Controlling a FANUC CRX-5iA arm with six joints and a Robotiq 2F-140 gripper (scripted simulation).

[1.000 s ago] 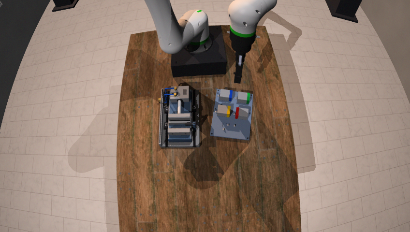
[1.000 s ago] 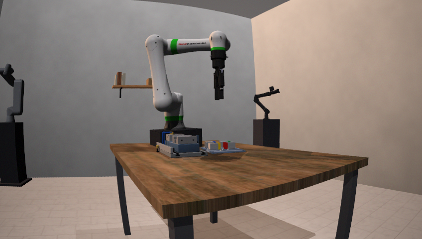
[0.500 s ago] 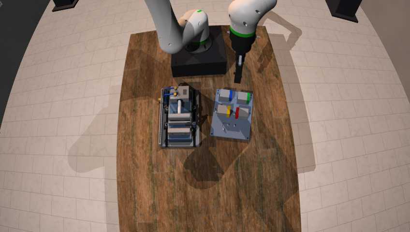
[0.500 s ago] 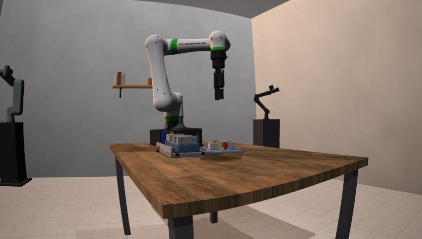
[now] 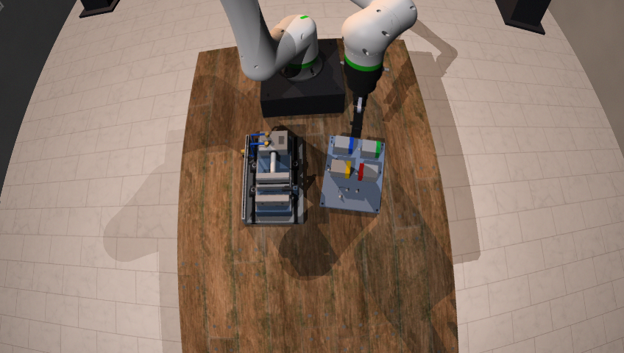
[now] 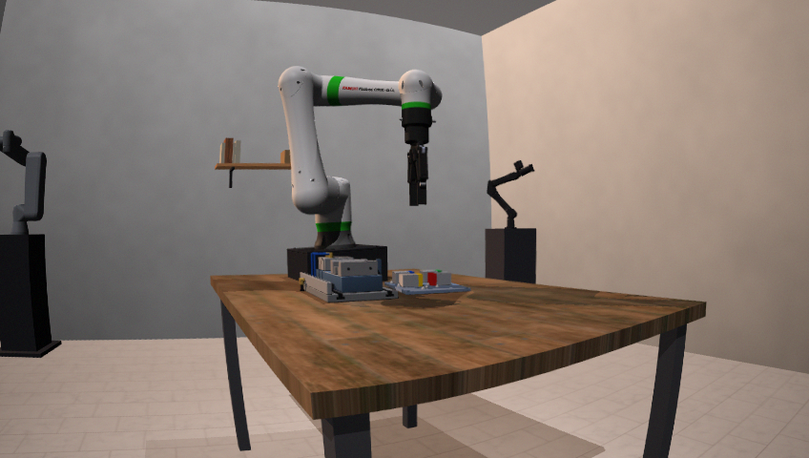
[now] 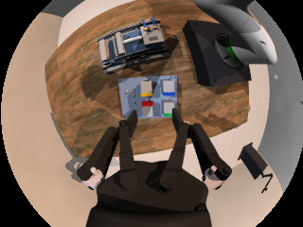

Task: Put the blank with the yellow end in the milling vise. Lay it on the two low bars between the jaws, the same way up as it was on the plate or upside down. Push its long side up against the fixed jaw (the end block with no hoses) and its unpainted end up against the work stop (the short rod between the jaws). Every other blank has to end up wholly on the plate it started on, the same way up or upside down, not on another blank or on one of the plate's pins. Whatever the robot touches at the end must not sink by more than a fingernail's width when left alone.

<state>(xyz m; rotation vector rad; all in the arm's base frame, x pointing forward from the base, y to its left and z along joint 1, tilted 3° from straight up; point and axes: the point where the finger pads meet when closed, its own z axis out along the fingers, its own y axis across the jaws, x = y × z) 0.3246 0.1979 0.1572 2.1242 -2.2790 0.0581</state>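
Now: hand 25 cm above the yellow-ended blank, 4 cm to the left of it and 3 cm short of it. Round my hand: red-ended blank 25 cm below, 5 cm to the left, 4 cm ahead; then blue-ended blank 25 cm below, 6 cm behind, 3 cm to the right; then green-ended blank 25 cm below, 6 cm to the left, 5 cm behind.
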